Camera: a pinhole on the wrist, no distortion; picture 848 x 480 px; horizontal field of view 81.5 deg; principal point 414.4 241.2 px. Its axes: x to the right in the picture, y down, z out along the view. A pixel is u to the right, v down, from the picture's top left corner.
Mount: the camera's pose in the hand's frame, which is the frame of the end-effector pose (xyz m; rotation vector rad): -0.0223 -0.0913 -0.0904 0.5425 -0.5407 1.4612
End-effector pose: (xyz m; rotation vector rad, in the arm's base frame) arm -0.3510 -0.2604 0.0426 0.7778 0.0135 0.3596
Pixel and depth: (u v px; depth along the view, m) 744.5 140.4 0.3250
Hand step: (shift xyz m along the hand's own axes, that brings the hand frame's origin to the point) 0.0484 -0.1349 0.2978
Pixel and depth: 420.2 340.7 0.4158
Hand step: -0.1113 -0.3510 0.2331
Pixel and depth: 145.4 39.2 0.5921
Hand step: 0.2009 -0.7280 0.1530
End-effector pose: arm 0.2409 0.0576 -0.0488 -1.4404 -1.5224 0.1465
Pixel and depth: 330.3 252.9 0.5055
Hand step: -0.0439 -0.4811 0.2423
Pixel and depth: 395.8 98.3 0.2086
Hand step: 0.0353 -0.2333 0.0638
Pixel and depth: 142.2 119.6 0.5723
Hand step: 0.0999 -0.7061 0.1438
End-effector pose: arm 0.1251 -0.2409 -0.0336 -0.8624 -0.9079 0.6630
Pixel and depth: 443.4 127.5 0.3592
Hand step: 0.0569 -0.3084 0.1976
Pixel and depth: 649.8 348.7 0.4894
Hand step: -0.1264 -0.2216 0.4368
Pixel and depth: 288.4 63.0 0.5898
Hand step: 0.1780 -0.5930 0.2623
